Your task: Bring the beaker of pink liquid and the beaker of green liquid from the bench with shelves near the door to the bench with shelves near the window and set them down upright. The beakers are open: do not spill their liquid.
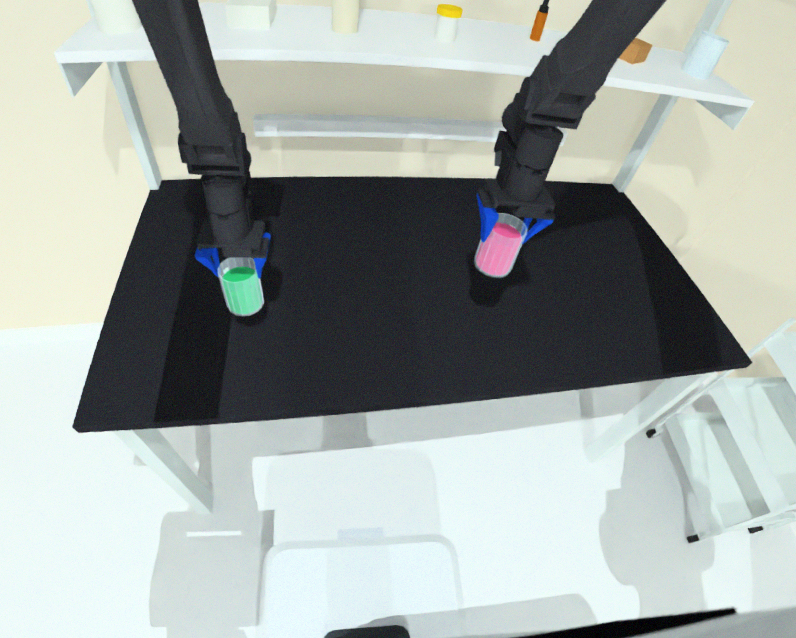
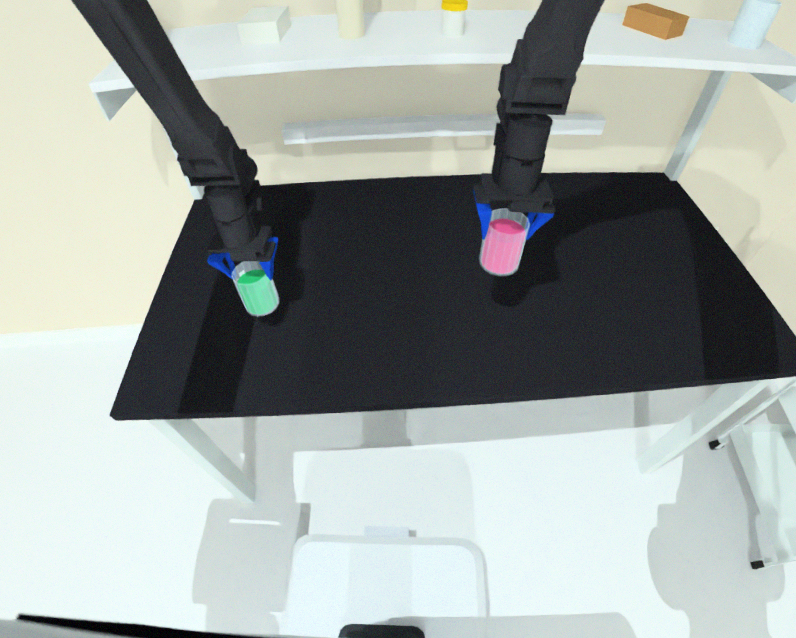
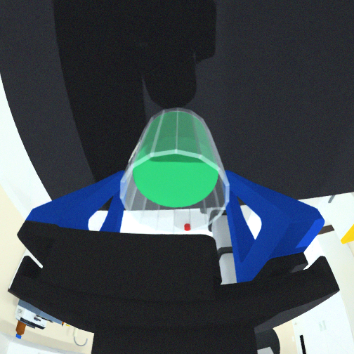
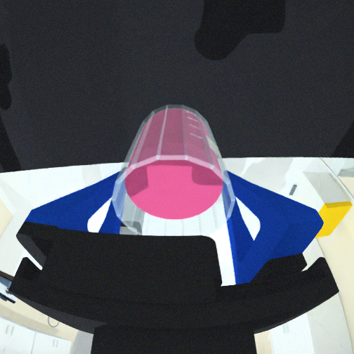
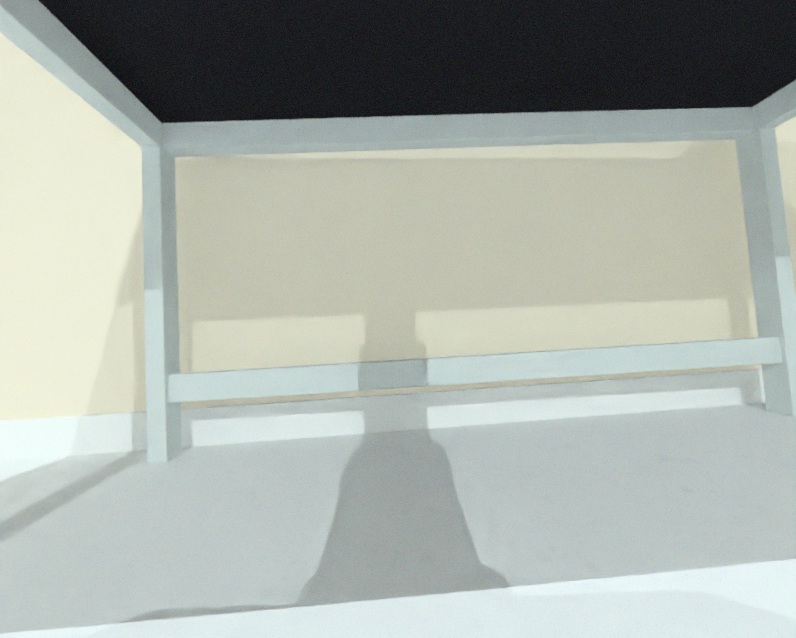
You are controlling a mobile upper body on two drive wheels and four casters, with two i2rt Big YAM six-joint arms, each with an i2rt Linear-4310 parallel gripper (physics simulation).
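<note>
The beaker of green liquid (image 1: 243,292) (image 2: 257,293) (image 3: 176,180) is held upright between the blue fingers of my left gripper (image 1: 233,262) (image 2: 247,263) (image 3: 174,177), over the left part of the black bench top (image 1: 372,319) (image 2: 398,319). The beaker of pink liquid (image 1: 498,251) (image 2: 502,248) (image 4: 174,190) is held upright by my right gripper (image 1: 508,225) (image 2: 510,222) (image 4: 173,177), over the right part of the bench top. The pink beaker's shadow lies apart below it, so it hangs above the top. The green beaker's shadow lies close under it; whether it touches the top is hard to tell.
A white shelf (image 1: 385,56) (image 2: 398,58) runs behind the bench, with a yellow-lidded jar (image 1: 446,25) (image 2: 453,19), an orange-brown box (image 1: 635,51) (image 2: 655,21) and a pale blue cylinder (image 1: 705,55) (image 2: 753,23). Bench legs (image 5: 158,299) and a crossbar (image 5: 265,377) show low down. A white-framed object (image 1: 724,458) stands at the right.
</note>
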